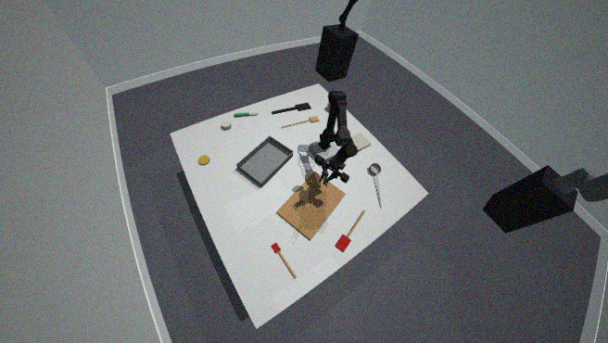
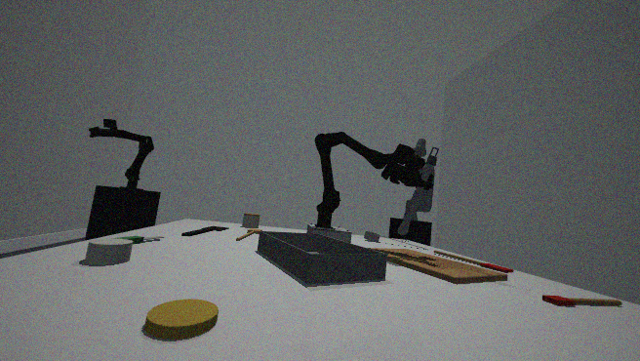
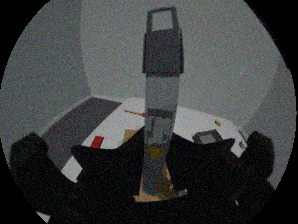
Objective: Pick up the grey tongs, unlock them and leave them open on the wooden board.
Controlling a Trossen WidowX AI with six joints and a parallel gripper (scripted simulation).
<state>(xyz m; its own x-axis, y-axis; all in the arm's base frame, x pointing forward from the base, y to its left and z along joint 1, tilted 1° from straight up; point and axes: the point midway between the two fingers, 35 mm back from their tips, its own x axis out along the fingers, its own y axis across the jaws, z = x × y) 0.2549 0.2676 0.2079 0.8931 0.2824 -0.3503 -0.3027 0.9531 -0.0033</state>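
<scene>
Right now my gripper tip is 250 mm above the wooden board. The rest, counted from my gripper tip: beige block: 550 mm behind, 210 mm to the right, 240 mm below; then yellow disc: 420 mm ahead, 600 mm to the right, 240 mm below; then roasting tin: 90 mm ahead, 390 mm to the right, 230 mm below.
</scene>
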